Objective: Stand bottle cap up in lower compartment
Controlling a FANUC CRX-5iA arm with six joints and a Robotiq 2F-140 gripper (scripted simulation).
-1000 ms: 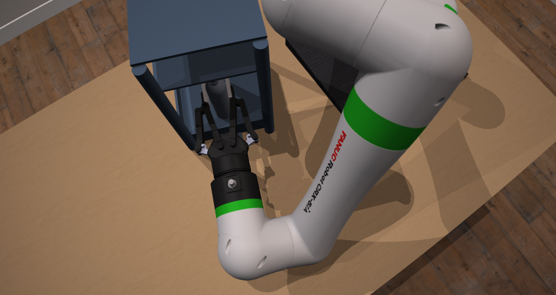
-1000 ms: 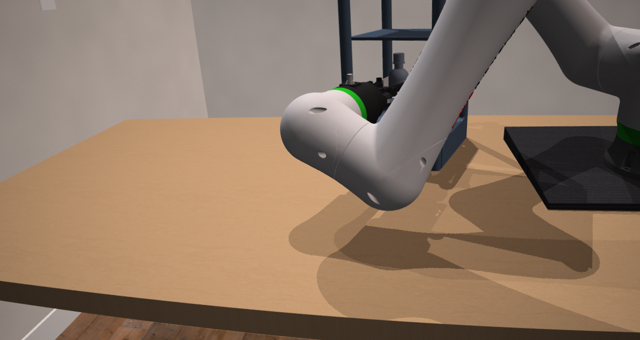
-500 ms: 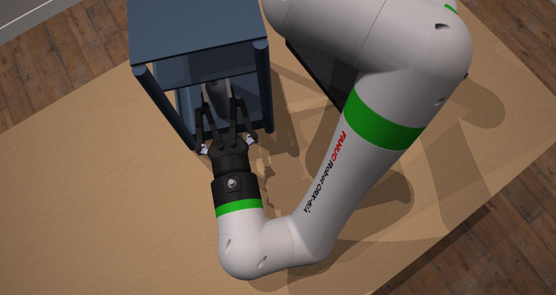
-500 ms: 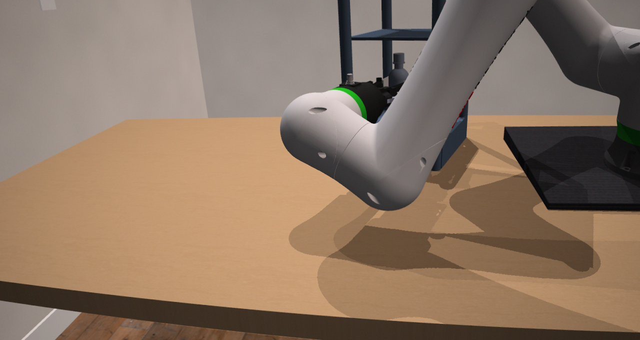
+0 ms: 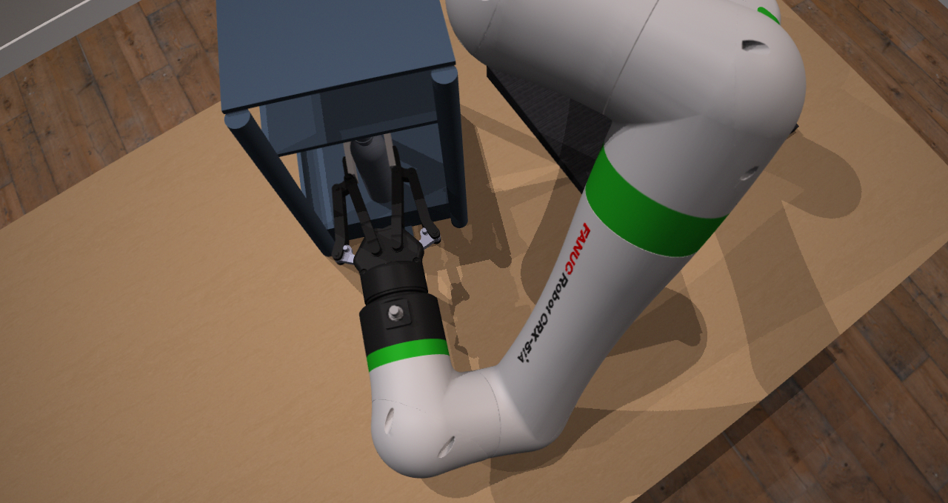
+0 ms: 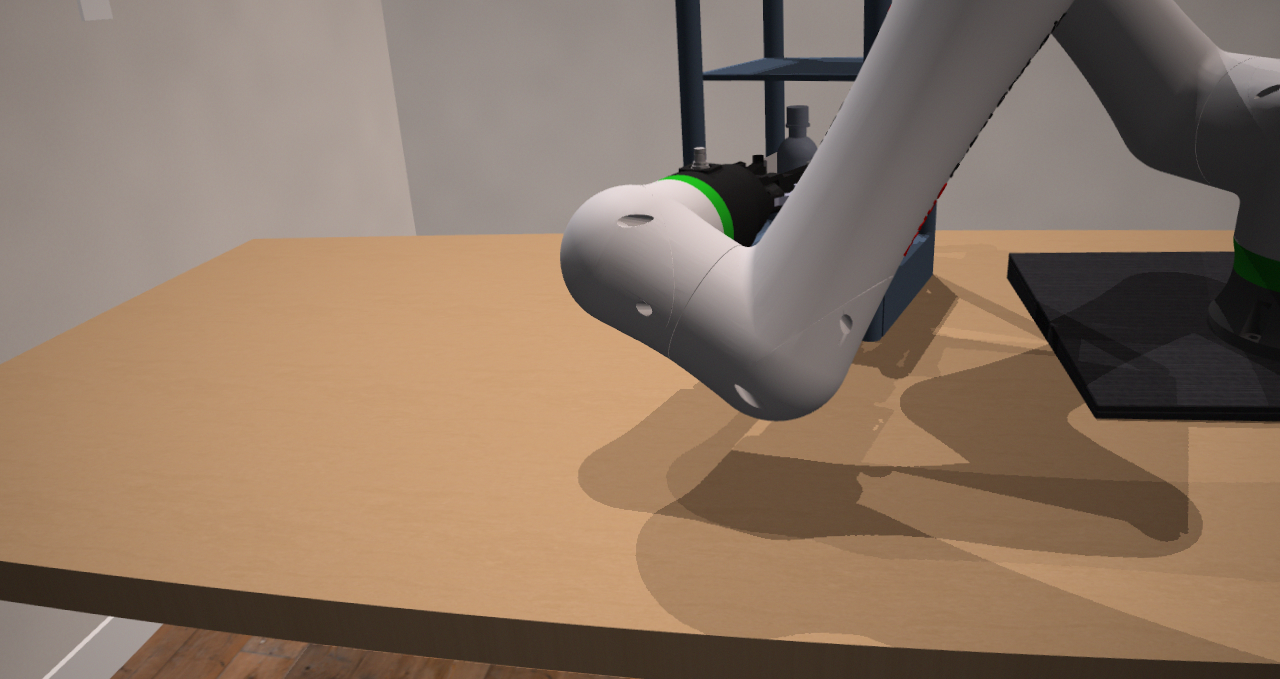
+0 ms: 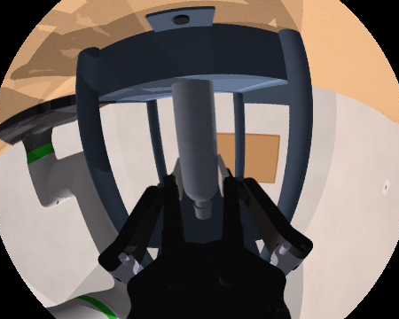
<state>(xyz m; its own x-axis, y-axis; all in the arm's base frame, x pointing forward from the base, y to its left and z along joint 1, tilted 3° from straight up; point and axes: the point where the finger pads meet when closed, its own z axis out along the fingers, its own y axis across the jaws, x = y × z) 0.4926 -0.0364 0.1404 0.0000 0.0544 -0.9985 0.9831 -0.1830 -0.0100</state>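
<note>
Now: the grey bottle right at my hand. Also, from my hand: shelving unit (10 mm behind, 60 mm to the right, 20 mm above).
</note>
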